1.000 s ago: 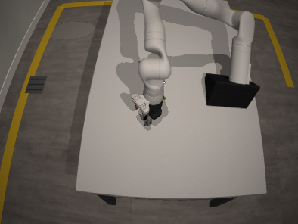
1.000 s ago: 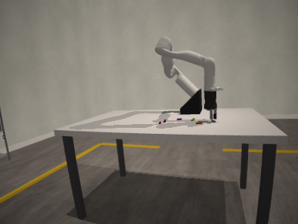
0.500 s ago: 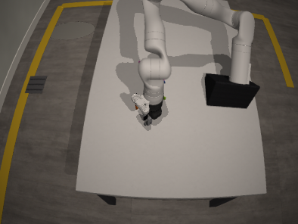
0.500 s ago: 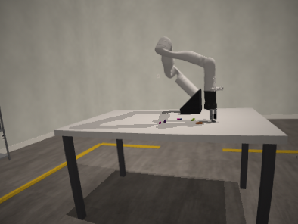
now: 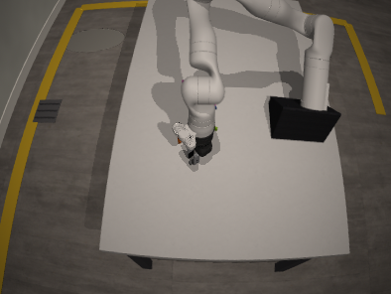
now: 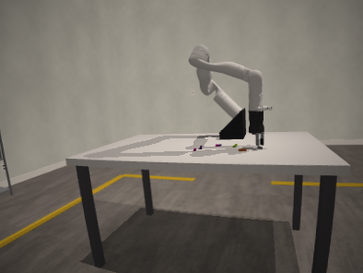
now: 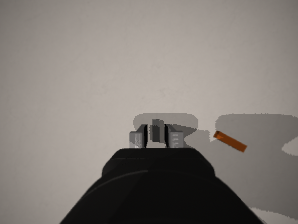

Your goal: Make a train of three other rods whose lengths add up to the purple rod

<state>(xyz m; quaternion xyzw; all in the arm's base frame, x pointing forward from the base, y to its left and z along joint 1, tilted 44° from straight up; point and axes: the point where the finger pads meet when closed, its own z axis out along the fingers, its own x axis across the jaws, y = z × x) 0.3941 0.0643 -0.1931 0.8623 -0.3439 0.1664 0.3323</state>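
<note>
My gripper is now 30 mm above the grey rod. Round my hand: lime rod (40 mm behind, 140 mm to the right, 30 mm below); then small blue rod (50 mm behind, 230 mm to the right, 30 mm below); then orange rod (60 mm ahead, 80 mm to the right, 30 mm below).
</note>
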